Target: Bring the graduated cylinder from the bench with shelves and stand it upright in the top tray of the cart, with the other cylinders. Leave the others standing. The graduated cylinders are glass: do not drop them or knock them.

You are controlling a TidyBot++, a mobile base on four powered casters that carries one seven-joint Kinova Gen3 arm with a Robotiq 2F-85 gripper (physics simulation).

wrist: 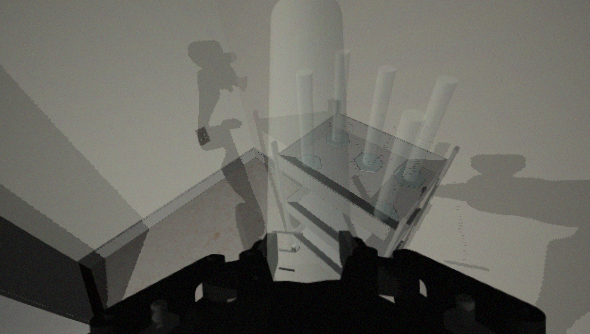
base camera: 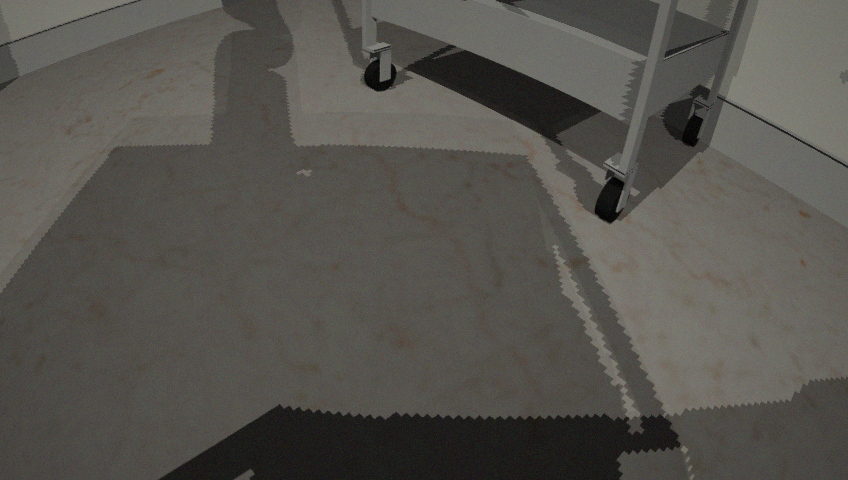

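Note:
My gripper is shut on the graduated cylinder, a wide, clear tube that rises upright between the fingers in the wrist view. Its lower end and base are hidden. The cart is at the upper right in the base view and beyond the fingers, right of centre, in the wrist view. Several slimmer glass cylinders stand in its top tray on pale blue bases. The held cylinder overlaps the leftmost ones in the wrist view; I cannot tell how far apart they are. The bench with shelves is not recognisable.
The cart's nearest wheel stands on the floor at the right in the base view. A wall runs close behind the cart's right side. In the wrist view a wall outlet and arm-shaped shadows show at the left.

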